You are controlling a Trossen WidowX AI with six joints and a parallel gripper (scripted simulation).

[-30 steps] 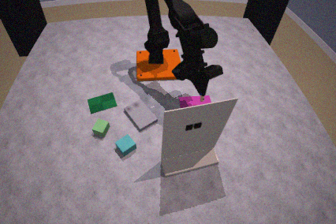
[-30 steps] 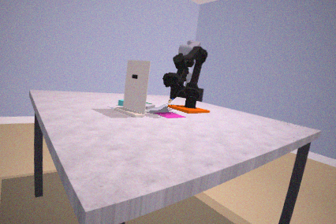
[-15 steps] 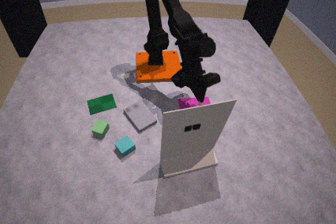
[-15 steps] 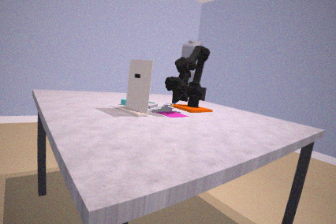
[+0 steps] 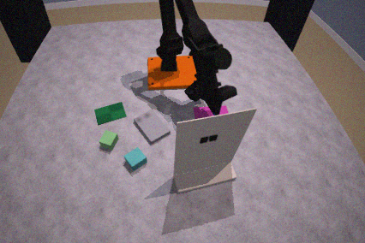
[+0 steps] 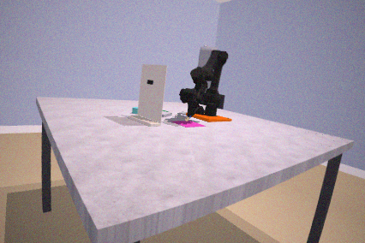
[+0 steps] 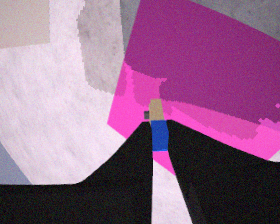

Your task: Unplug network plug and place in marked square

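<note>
Now: gripper tip 30 mm above the magenta square and 10 mm past it. Also, from my gripper tip: grey flat patch 210 mm to the right, 30 mm ahead, 20 mm below; network plug right at my gripper tip; white upright panel 180 mm ahead, 80 mm above, 60 mm to the right.
</note>
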